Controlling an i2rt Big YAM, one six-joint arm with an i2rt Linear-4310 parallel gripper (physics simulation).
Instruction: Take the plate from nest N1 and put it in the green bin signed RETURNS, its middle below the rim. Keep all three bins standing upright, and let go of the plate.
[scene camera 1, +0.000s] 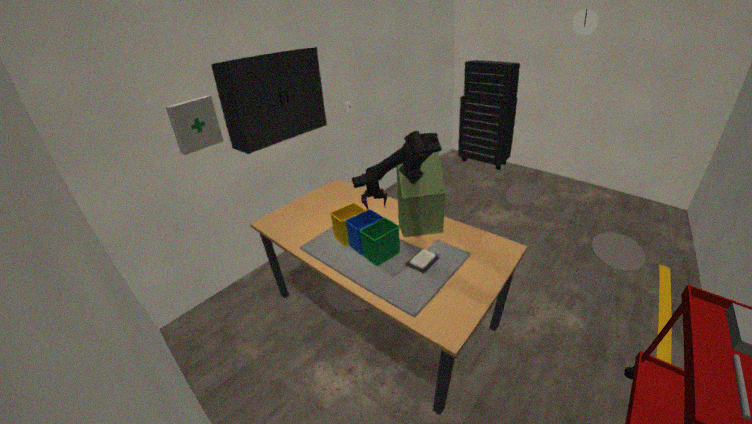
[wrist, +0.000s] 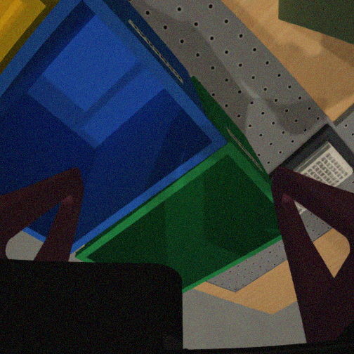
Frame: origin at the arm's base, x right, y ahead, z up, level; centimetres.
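Where they show: gripper, between the fingertips: (scene camera 1: 376, 208); arm's base, origin of its link: (scene camera 1: 411, 172).
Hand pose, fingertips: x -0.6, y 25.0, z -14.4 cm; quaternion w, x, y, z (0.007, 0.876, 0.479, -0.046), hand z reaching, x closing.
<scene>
Each offset is from my fingertips to the top centre of the thing. Level surfaces: height alone.
The white plate {dx -29.4, dy -10.1, dz -21.0 cm} (scene camera 1: 423, 258) (wrist: 325, 167) lies in a dark nest {dx -29.4, dy -10.1, dz -22.1 cm} (scene camera 1: 421, 269) (wrist: 306, 146) on the grey mat; in the wrist view the right finger covers part of it. The green bin {dx -11.2, dy +5.1, dz -5.6 cm} (scene camera 1: 380, 243) (wrist: 185, 220) stands upright between the blue bin and the nest. The blue bin {dx +2.0, dy +7.1, dz -5.6 cm} (scene camera 1: 355, 237) (wrist: 220, 142) and the yellow bin {dx +15.1, dy +10.9, dz -5.6 cm} (scene camera 1: 339, 227) (wrist: 15, 25) stand upright beside it in a row. My gripper (scene camera 1: 374, 204) (wrist: 177, 177) is wide open and empty, above the bins. In the wrist view its fingers span the blue and green bins. The nest's label cannot be read.
The bins and nest stand on a perforated grey mat {dz -23.6 cm} (scene camera 1: 342, 268) (wrist: 260, 60) on the wooden table {dz -24.8 cm} (scene camera 1: 452, 321) (wrist: 330, 90). A tall olive-green block (scene camera 1: 422, 213) (wrist: 320, 17) stands by the arm's base, behind the green bin. A red cart (scene camera 1: 658, 384) stands at the lower right.
</scene>
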